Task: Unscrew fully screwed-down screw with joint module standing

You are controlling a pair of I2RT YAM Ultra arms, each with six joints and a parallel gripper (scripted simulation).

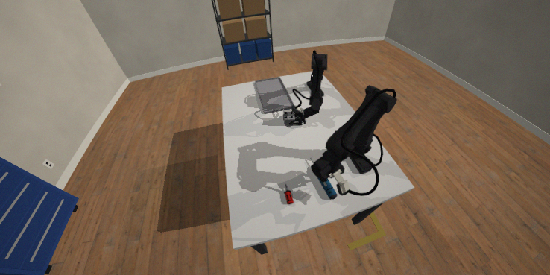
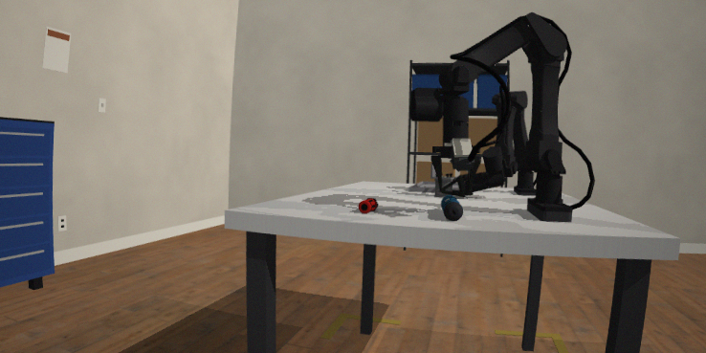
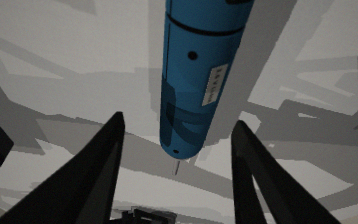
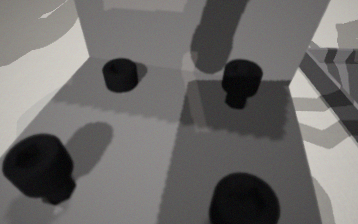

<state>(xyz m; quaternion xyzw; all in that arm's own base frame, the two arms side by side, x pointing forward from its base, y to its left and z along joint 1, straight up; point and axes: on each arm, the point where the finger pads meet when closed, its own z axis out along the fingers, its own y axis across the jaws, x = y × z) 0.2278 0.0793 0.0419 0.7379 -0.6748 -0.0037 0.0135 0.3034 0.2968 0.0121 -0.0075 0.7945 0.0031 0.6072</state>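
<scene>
The joint module is 1 cm above my right hand. Round my right hand: bit (5 cm behind, 32 cm to the left); flat grey tray (4 cm ahead, 34 cm to the right, 2 cm below); grey bracket (5 cm above).
</scene>
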